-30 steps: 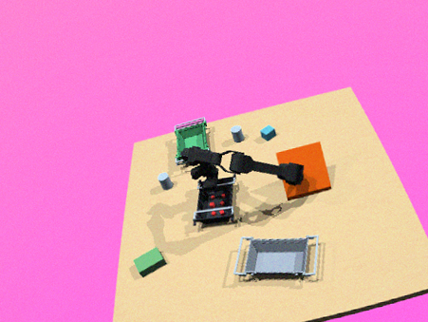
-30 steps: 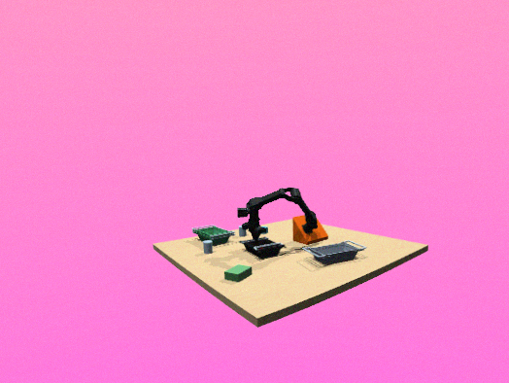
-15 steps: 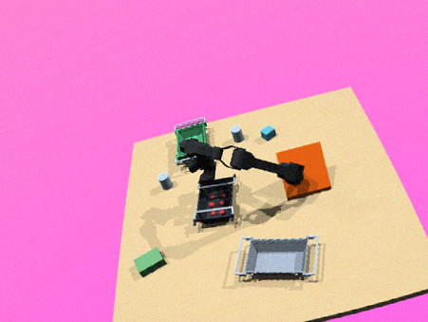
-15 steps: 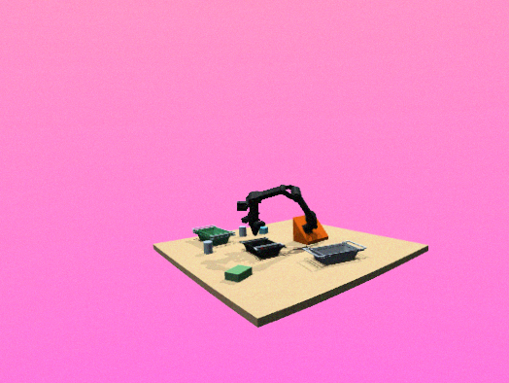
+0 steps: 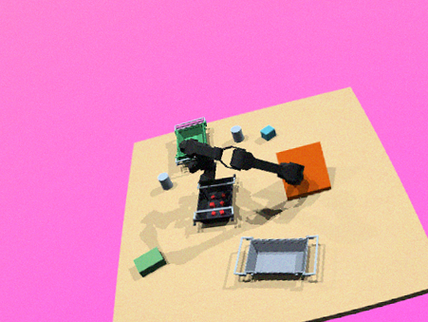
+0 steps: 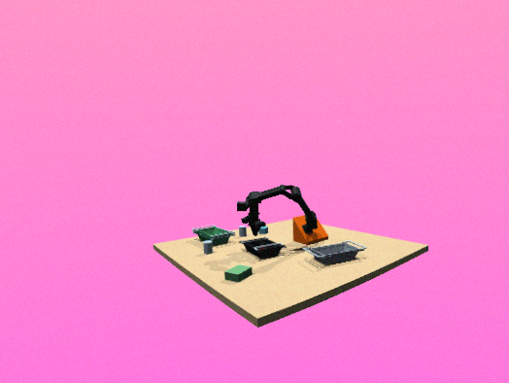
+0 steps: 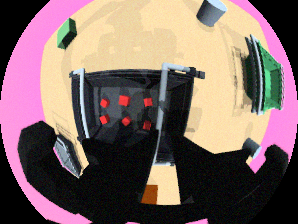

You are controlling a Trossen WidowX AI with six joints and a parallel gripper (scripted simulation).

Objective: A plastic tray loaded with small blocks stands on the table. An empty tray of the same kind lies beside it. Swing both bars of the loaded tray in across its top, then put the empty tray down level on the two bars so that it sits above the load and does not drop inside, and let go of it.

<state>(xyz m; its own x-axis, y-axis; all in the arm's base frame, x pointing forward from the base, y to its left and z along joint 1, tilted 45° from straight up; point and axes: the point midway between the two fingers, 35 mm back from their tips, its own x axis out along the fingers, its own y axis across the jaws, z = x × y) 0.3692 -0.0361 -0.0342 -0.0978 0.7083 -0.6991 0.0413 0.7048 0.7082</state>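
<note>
The grey tray is 260 mm behind my gripper tip, 440 mm to the left of it and 40 mm below it. The rest, counted from my gripper tip: green block: 290 mm ahead, 360 mm to the left, 70 mm below; blue cube: 260 mm behind, 340 mm to the right, 70 mm below.
</note>
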